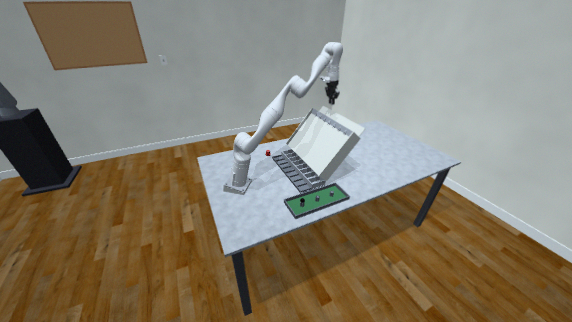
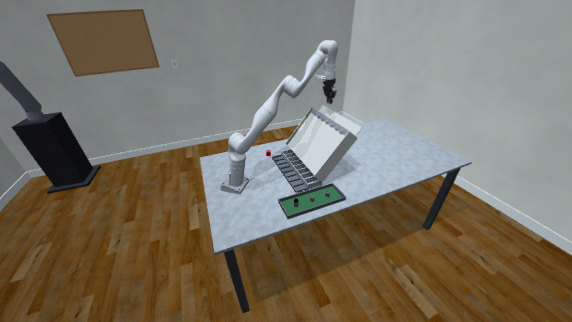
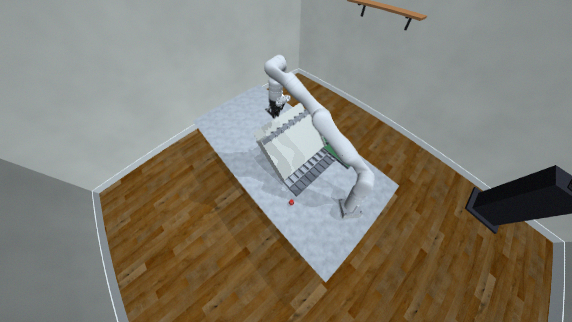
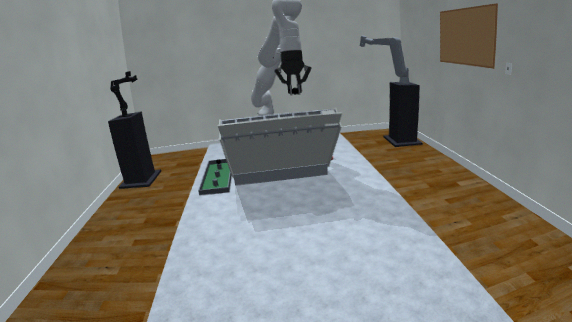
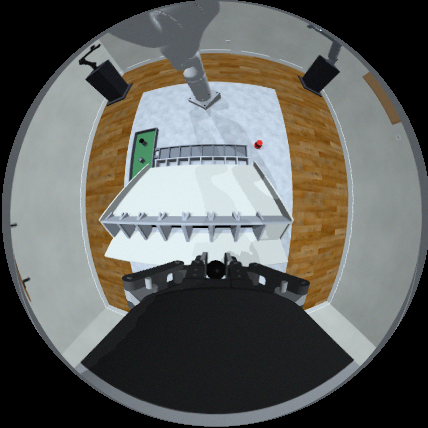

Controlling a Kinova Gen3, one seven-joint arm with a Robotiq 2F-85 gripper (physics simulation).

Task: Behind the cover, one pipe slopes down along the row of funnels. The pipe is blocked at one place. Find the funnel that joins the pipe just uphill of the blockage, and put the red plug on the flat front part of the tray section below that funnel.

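Pixels of known places: gripper, fingertip midpoint: point(image 1: 331, 104) point(image 2: 329, 103) point(image 3: 275, 117) point(image 4: 295, 95) point(image 5: 215, 258); arm's base, link origin: point(image 1: 238, 181) point(image 2: 235, 181) point(image 3: 350, 205) point(image 5: 202, 94).
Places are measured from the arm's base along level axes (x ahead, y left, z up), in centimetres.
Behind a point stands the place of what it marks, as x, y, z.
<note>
My gripper point(image 1: 332, 100) {67.1, 10.2, 37.7} point(image 2: 330, 100) {67.1, 10.2, 37.7} point(image 3: 275, 115) {67.1, 10.2, 37.7} point(image 4: 295, 89) {67.1, 10.2, 37.7} point(image 5: 215, 258) {67.1, 10.2, 37.7} is shut on a black ball point(image 4: 295, 91) {69.1, 10.2, 39.3} point(image 5: 216, 270) {67.4, 10.3, 40.3} and points down, high above the top edge of the sloped box. The row of funnels point(image 5: 187, 232) {66.4, 4.1, 27.0} runs along that edge. The white cover point(image 1: 317, 145) {53.0, -0.5, 15.0} point(image 2: 317, 145) {53.7, -2.5, 15.8} point(image 3: 295, 150) {52.1, 6.3, 14.4} point(image 5: 200, 190) {56.4, 5.7, 19.5} hides the pipe and its blockage. The sectioned tray point(image 1: 295, 172) {38.3, -0.1, -3.1} point(image 3: 308, 177) {35.6, 6.5, -3.4} point(image 5: 210, 150) {34.4, 6.4, -3.3} lies at the box's low front. The red plug point(image 1: 268, 153) {28.8, 27.7, -1.7} point(image 2: 268, 153) {28.7, 27.9, -1.7} point(image 3: 291, 202) {28.3, 29.7, -0.1} point(image 5: 258, 144) {30.2, 28.7, -0.3} stands on the table beside the tray's end, away from the gripper.
A green tray point(image 1: 310, 207) {32.5, -32.3, -3.6} point(image 2: 305, 207) {33.2, -32.3, -3.6} point(image 4: 209, 181) {44.0, -32.2, -3.6} point(image 5: 137, 162) {39.6, -31.9, -3.6} lies at the box's other end. It has three small grey holders, one bearing a black ball point(image 1: 302, 201) {28.3, -30.3, 0.6} point(image 2: 296, 201) {28.5, -30.4, 0.7} point(image 5: 142, 141) {29.7, -28.2, 0.3}. The arm's base point(image 1: 237, 186) {-1.6, -4.5, 0.2} point(image 5: 205, 100) {4.4, 1.8, -0.4} stands in front of the box.
</note>
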